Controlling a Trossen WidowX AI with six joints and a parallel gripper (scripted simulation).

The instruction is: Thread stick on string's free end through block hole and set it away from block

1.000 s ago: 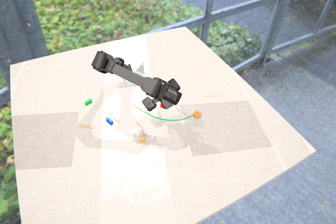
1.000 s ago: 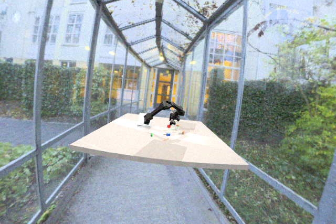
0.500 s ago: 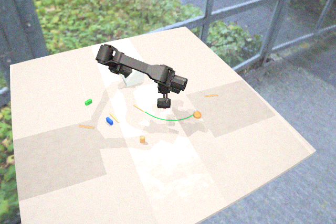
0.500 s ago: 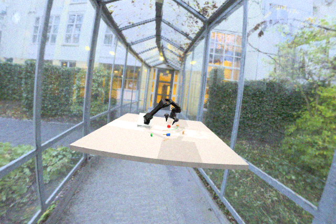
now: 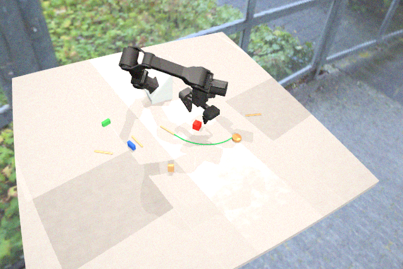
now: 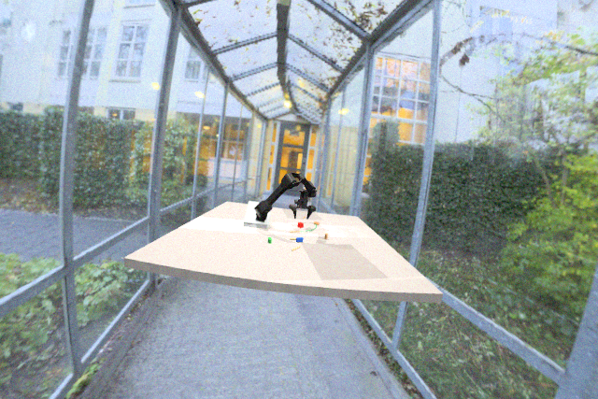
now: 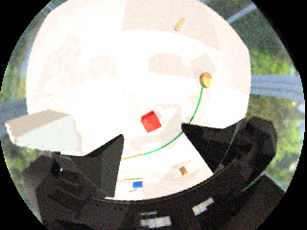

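Now: the red block 5 cm below my gripper tip. Also, from my gripper tip: wooden block: 19 cm ahead, 17 cm to the right, 4 cm below; thin wooden stick: 12 cm to the right, 6 cm below, 1 cm behind; round wooden button: 14 cm to the left, 11 cm ahead, 5 cm below.
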